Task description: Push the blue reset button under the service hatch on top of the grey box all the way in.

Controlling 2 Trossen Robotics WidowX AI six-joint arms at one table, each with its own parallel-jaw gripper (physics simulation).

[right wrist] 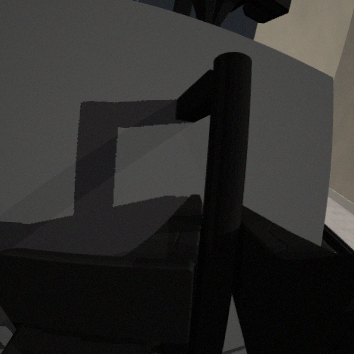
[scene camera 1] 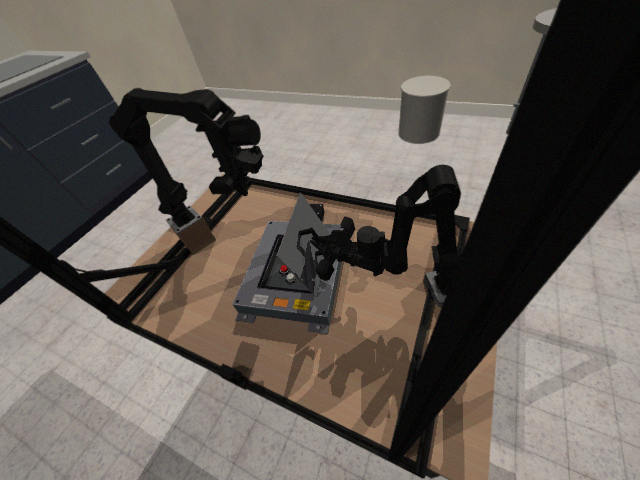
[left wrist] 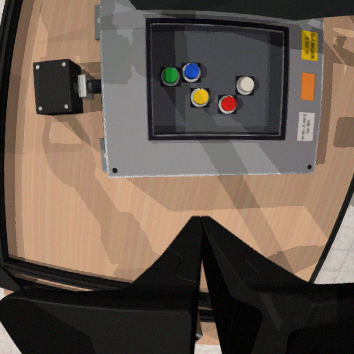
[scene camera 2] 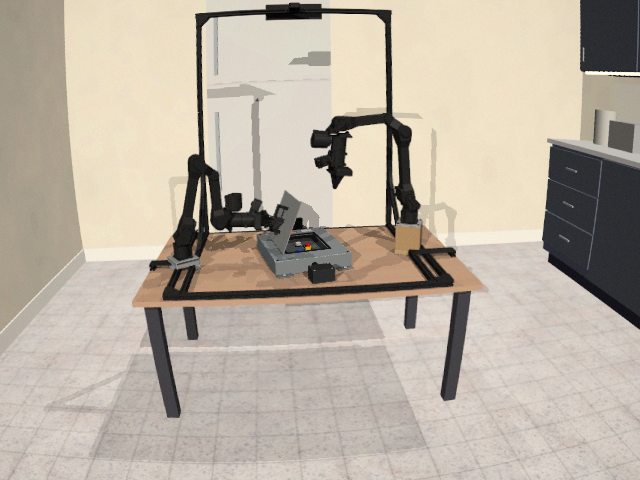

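Observation:
The grey box point(scene camera 1: 247, 295) point(scene camera 2: 294, 266) point(left wrist: 210, 159) stands on the table with its hatch point(scene camera 1: 295, 232) point(scene camera 2: 289, 227) point(right wrist: 287, 150) tilted up. The blue button point(scene camera 2: 299, 250) point(left wrist: 191, 72) is in the opening, between the green and yellow buttons in the left wrist view; the hatch hides it in scene camera 1. How deep it sits is unclear. My right gripper point(right wrist: 206, 203) is shut on the hatch's black bar handle point(right wrist: 230, 135). My left gripper point(scene camera 2: 336, 186) point(left wrist: 199, 223) is shut and empty, raised above the table beside the box, apart from the button.
Green point(left wrist: 170, 76), yellow point(left wrist: 200, 97), red point(left wrist: 228, 104) and white point(left wrist: 245, 85) buttons share the recess. A black block point(scene camera 2: 321, 272) point(left wrist: 57, 86) sits beside the box. Black frame rails point(scene camera 2: 310, 292) run along the table edges.

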